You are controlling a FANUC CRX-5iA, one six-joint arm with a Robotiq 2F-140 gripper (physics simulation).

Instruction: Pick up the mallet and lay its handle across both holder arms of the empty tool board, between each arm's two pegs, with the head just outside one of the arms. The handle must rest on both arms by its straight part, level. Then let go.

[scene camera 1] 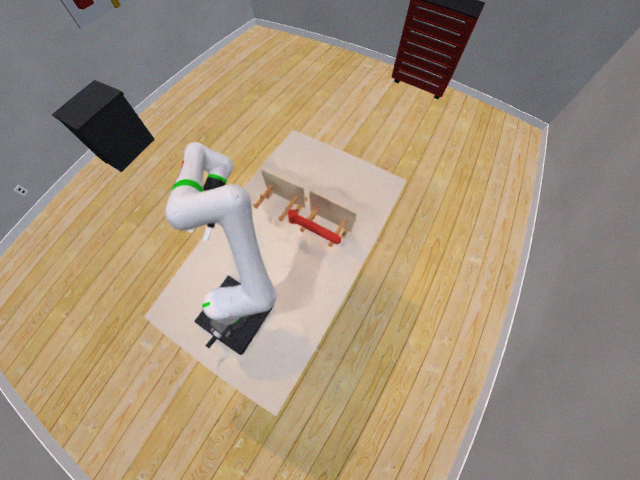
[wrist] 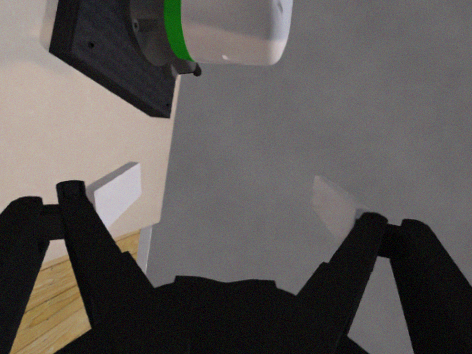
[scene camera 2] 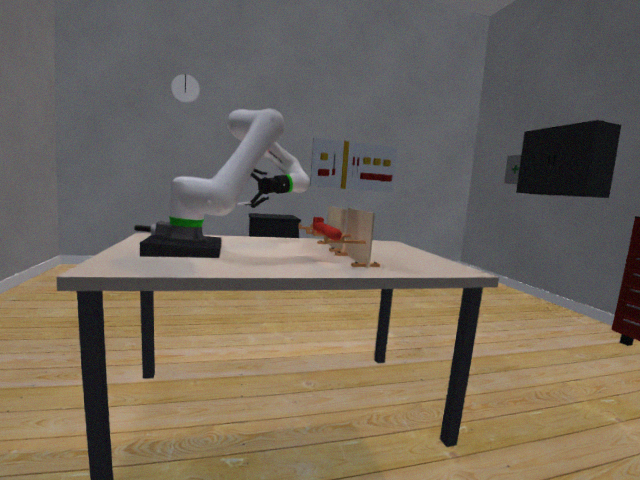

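Seen in the pictures: gripper, between the fingertips: [scene camera 1: 198, 236] [wrist: 227, 184]; arm's base, origin of its link: [wrist: 149, 21] [scene camera 2: 185, 239].
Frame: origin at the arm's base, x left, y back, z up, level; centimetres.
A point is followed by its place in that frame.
Note:
The red mallet [scene camera 1: 315, 227] @(x -8.9, y -55.2, z 9.7 cm) [scene camera 2: 328, 229] @(x -16.4, y -54.6, z 8.9 cm) lies across the two wooden arms of the right-hand tool board [scene camera 1: 333, 209] @(x -10.6, y -68.3, z 10.0 cm) [scene camera 2: 361, 235] @(x -13.8, y -68.6, z 6.9 cm) in scene camera 1. Its head is toward the gap between the boards, by the empty board's nearer arm. The empty tool board [scene camera 1: 283, 188] @(x 19.5, y -65.6, z 6.5 cm) [scene camera 2: 336, 215] @(x 18.6, y -65.7, z 11.7 cm) stands beside it on the left, with two bare wooden arms. Its pegs are too small to make out clearly. My gripper [scene camera 1: 199, 232] @(x 28.5, y -17.5, z 20.8 cm) [scene camera 2: 249, 188] [wrist: 227, 184] @(x 28.5, y -17.5, z 20.8 cm) is wide open and empty, high above the table and well away from the mallet, pointing back toward the robot's base.
Both boards stand upright on the pale table [scene camera 1: 289, 149] @(x 40.8, y -96.4, z -4.1 cm) [scene camera 2: 273, 282] @(x -38.9, y -33.7, z -5.5 cm), their arms facing the robot side. The robot's black base plate [scene camera 1: 248, 330] @(x -10.9, y 1.7, z 0.2 cm) [scene camera 2: 180, 248] @(x -13.5, y -1.1, z -1.0 cm) [wrist: 107, 65] @(x 13.0, y -6.9, z -0.5 cm) is at the table's other end. A black cabinet [scene camera 1: 105, 126] and a red drawer cabinet [scene camera 1: 434, 46] stand away from the table.

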